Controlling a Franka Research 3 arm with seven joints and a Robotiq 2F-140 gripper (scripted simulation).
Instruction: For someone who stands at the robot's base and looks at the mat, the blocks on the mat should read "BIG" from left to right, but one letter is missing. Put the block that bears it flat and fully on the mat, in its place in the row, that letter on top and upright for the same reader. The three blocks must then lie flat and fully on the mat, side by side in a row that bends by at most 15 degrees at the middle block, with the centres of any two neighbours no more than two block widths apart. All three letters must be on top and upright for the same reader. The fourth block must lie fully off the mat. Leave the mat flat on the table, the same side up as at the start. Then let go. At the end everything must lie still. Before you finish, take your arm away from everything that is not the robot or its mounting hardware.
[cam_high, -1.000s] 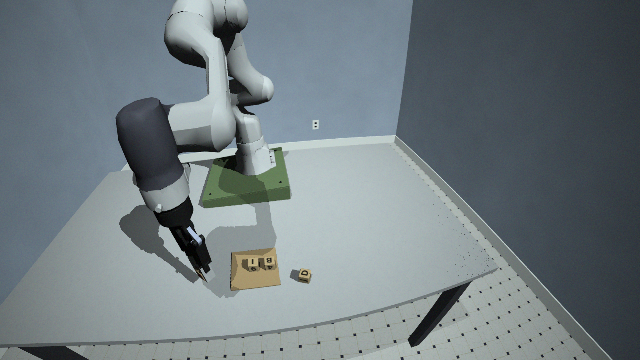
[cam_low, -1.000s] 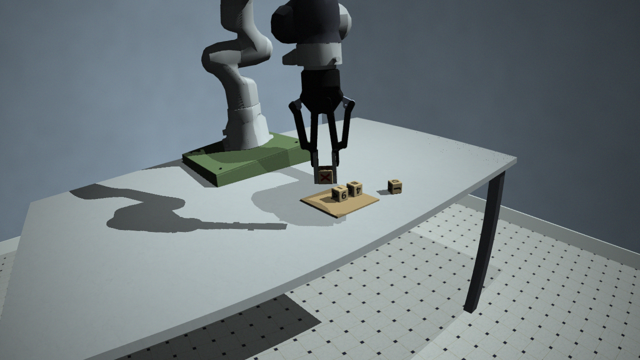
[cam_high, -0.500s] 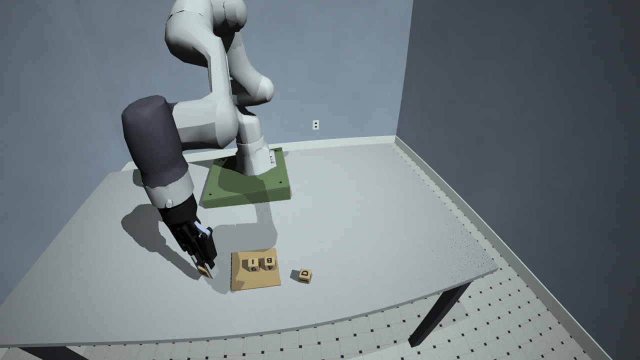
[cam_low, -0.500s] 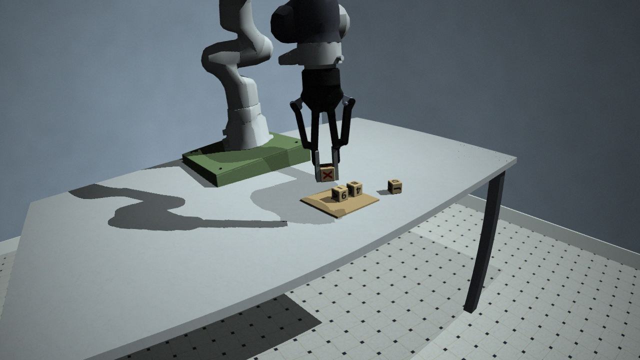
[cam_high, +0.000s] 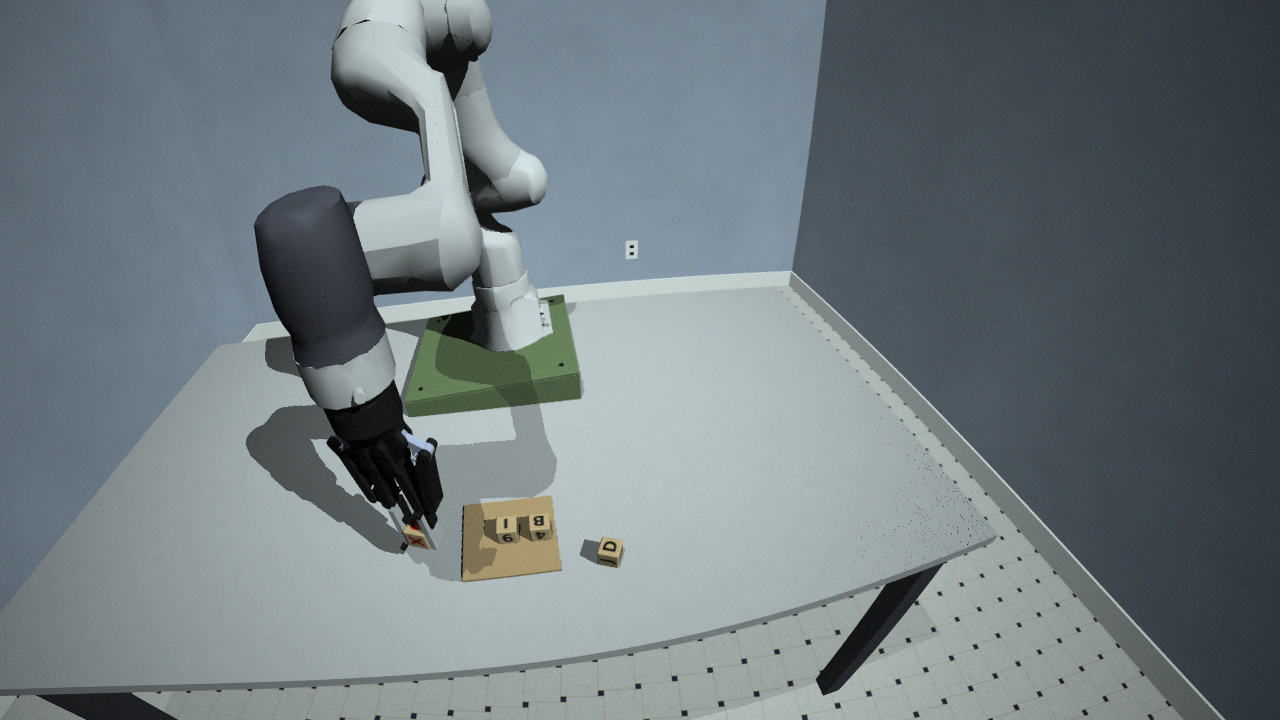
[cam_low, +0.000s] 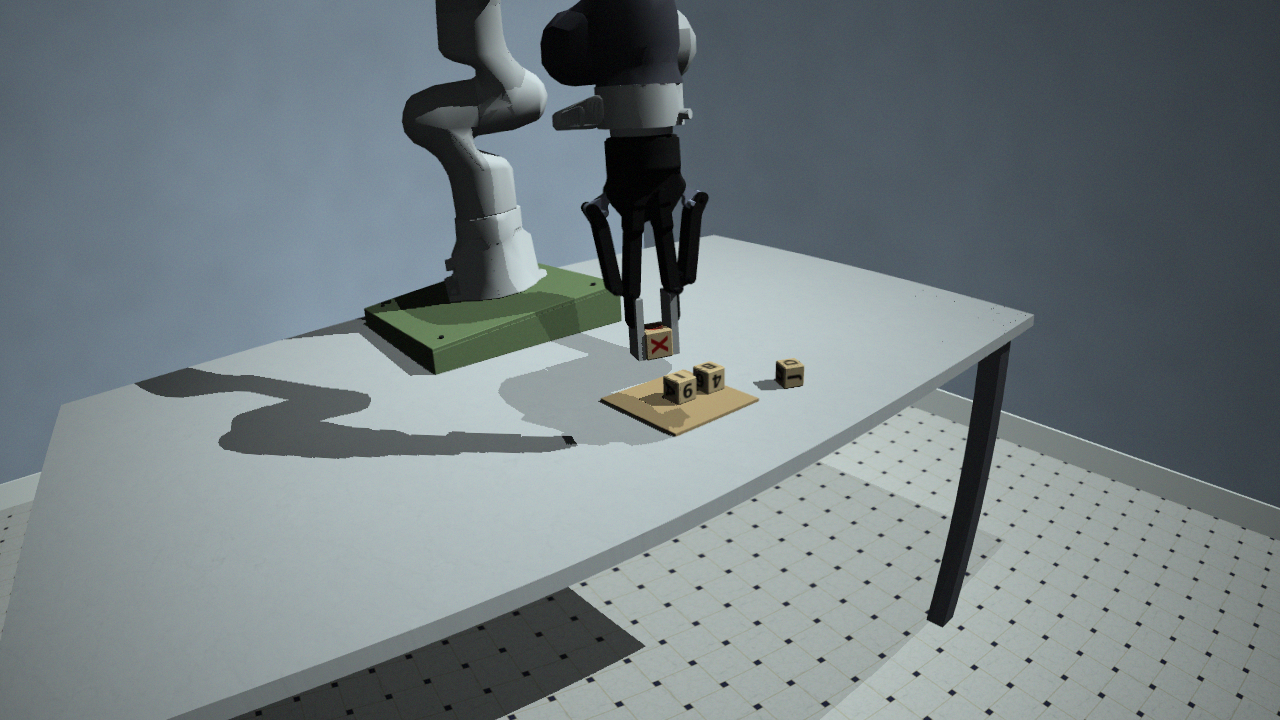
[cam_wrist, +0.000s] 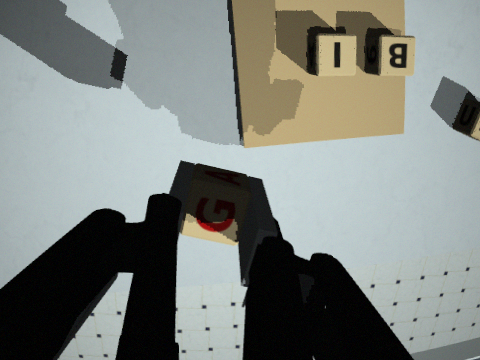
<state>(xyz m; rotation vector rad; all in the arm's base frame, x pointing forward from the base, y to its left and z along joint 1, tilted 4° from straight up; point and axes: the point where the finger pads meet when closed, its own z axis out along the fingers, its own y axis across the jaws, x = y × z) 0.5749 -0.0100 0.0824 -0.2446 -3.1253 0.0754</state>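
The I block lies 8 cm behind my hand, 8 cm to the left of it and 12 cm below it. From my hand the other things lie so: tan mat 8 cm behind, 8 cm to the left, 14 cm below; then B block 9 cm behind, 13 cm to the left, 12 cm below; then G block 2 cm below.
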